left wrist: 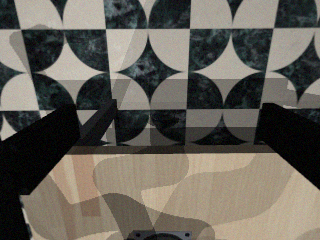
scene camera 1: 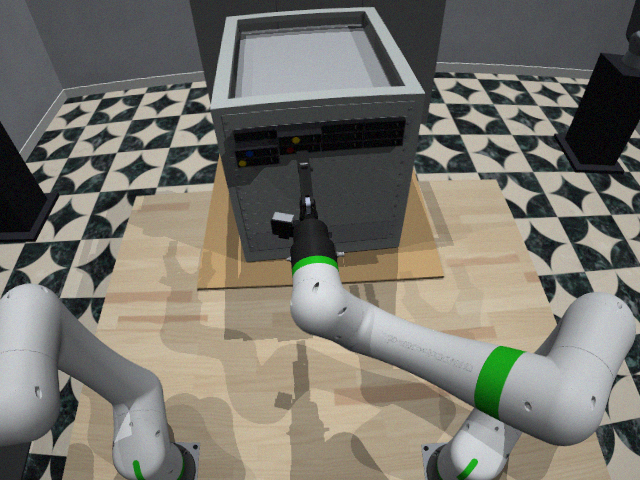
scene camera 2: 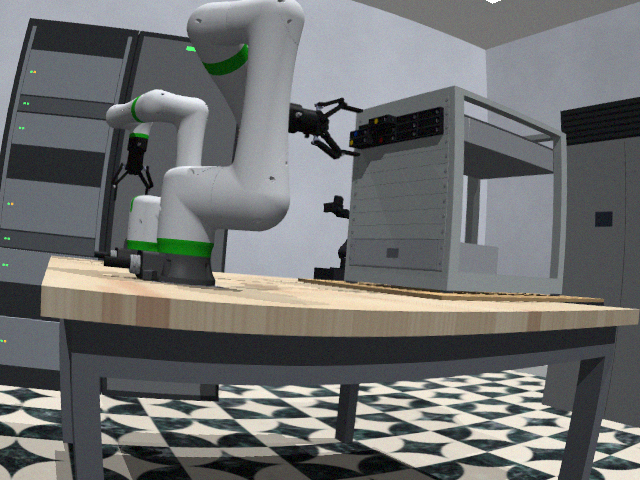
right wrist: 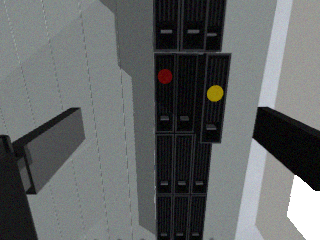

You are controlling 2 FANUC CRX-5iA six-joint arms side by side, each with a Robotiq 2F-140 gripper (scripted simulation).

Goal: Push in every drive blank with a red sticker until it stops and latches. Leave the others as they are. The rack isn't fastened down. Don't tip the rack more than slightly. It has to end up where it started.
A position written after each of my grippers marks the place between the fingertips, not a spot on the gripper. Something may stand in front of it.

Labels:
My left gripper shows in the left wrist view [169,120] and in scene camera 2 [129,201]; in scene camera 1 it is out of frame, in the right wrist view it is out of frame. A grey rack shows in scene camera 1, in scene camera 2 [419,182] and in the right wrist view; in the left wrist view it is out of frame. One and the same spot on the grey rack: [right wrist: 103,64] is [scene camera 1: 286,171].

